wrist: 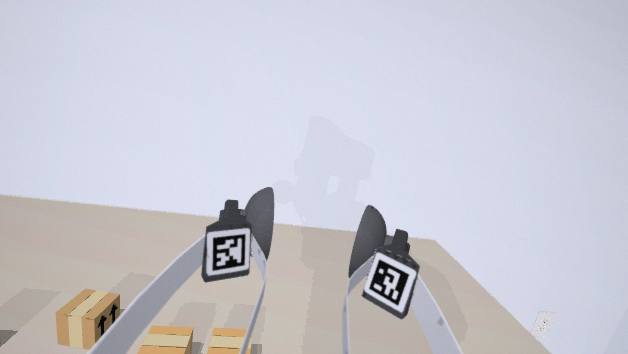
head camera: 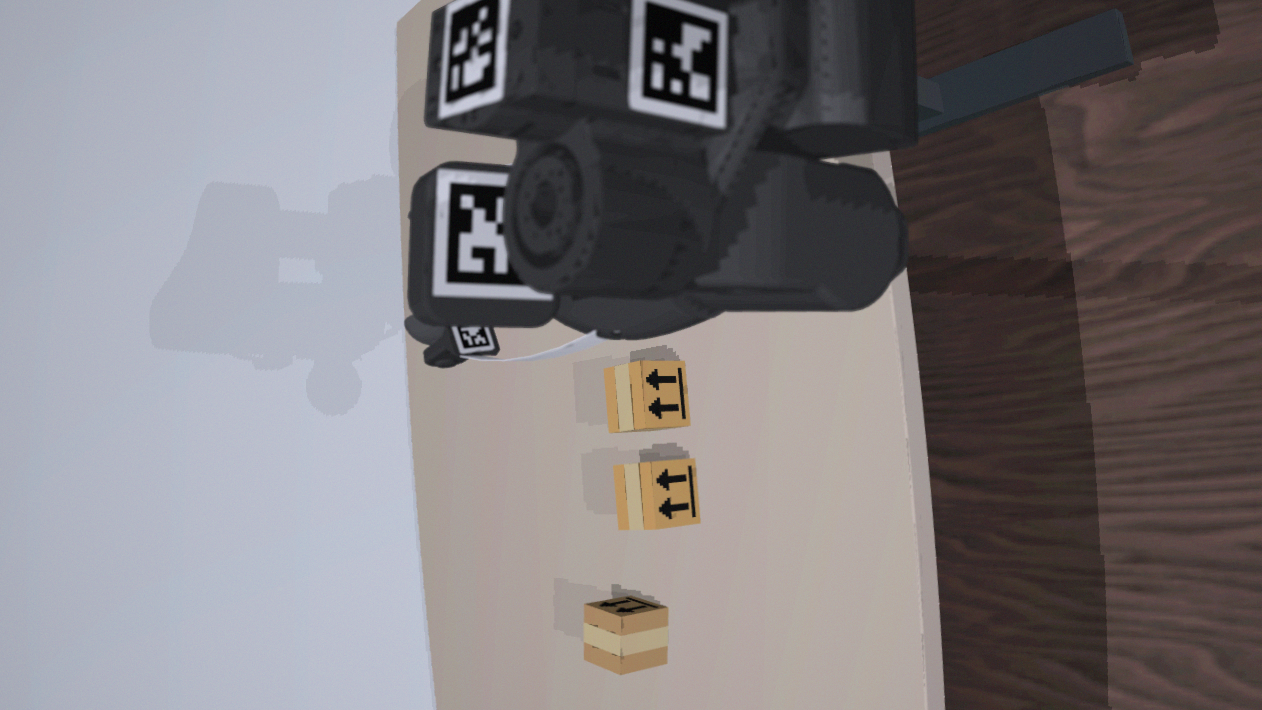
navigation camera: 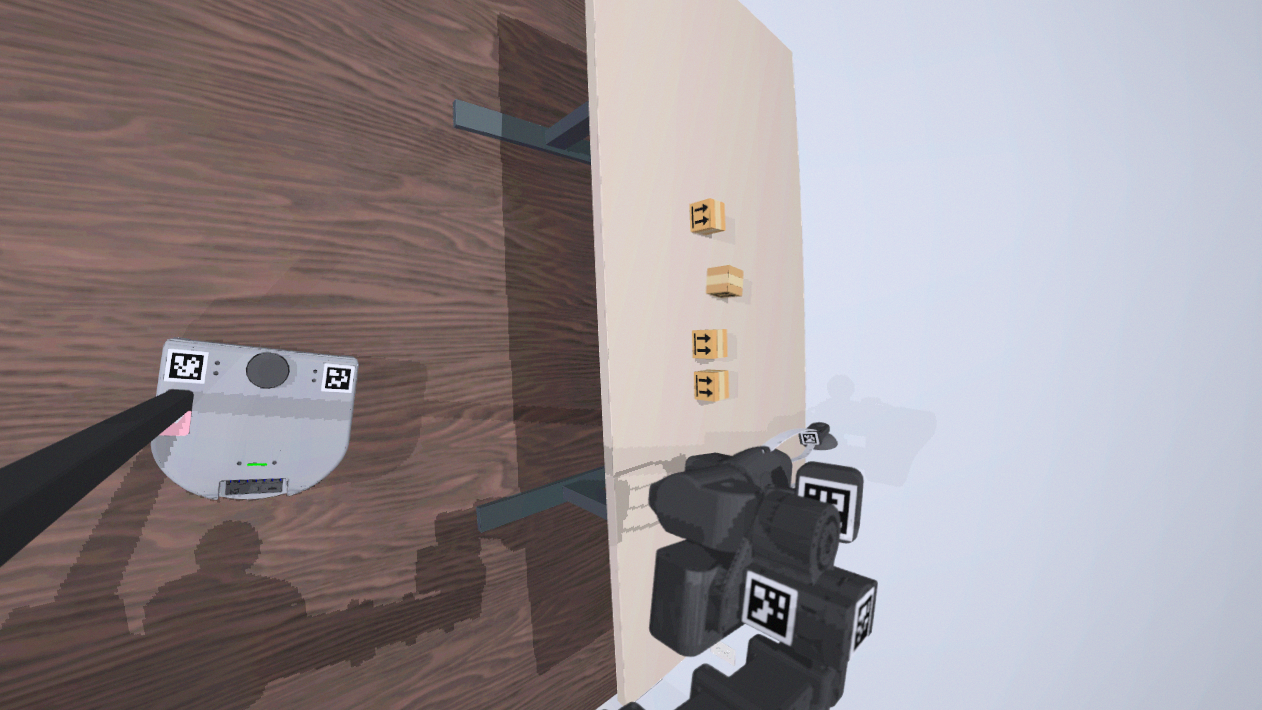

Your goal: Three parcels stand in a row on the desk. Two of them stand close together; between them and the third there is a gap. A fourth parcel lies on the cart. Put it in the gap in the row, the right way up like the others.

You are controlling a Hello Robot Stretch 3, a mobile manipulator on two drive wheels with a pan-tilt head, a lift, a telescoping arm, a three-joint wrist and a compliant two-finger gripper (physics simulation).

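Frame: origin at the robot's base, x left, y ahead, z down, level; millimetres.
Where they show: gripper, between the fingertips: [wrist: 315,220] [navigation camera: 823,462]; robot's base, origin of its link: [navigation camera: 268,368].
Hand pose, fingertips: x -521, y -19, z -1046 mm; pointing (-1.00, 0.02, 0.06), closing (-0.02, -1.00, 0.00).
Things, the pixels of their top centre, and the offset from my fingertips. Level surfaces: height alone.
- single parcel, centre of its top: [navigation camera: 717,214] dx -115, dy +420, dz +276 mm
- desk, height of its surface: dz +326 mm
- wall outlet, centre of its top: [navigation camera: 735,658] [wrist: 548,312] dx -918, dy -942, dz +589 mm
Two upright parcels stand close together: one [head camera: 648,395] [navigation camera: 710,385] [wrist: 229,337] nearest the gripper, the other [head camera: 657,492] [navigation camera: 708,343] [wrist: 167,340] beside it. The single parcel [navigation camera: 706,216] stands upright at the row's far end. Between it and the pair stands a parcel [head camera: 624,634] [navigation camera: 723,281] [wrist: 87,318], turned so its upward arrows face the pair, slightly nearer the wall than the others. My gripper [wrist: 315,220] is open with nothing between its fingers, over the desk beyond the pair, apart from all parcels. In the head view its body hides one finger. The cart does not show.
The desk [head camera: 794,574] [navigation camera: 688,105] [wrist: 125,240] meets the pale wall [head camera: 176,529] [navigation camera: 1059,220] [wrist: 150,100] at its back. Dark desk legs [navigation camera: 520,132] stand on the wooden floor. The robot base [navigation camera: 264,432] is in front of the desk. A wall outlet [wrist: 544,323] shows at right.
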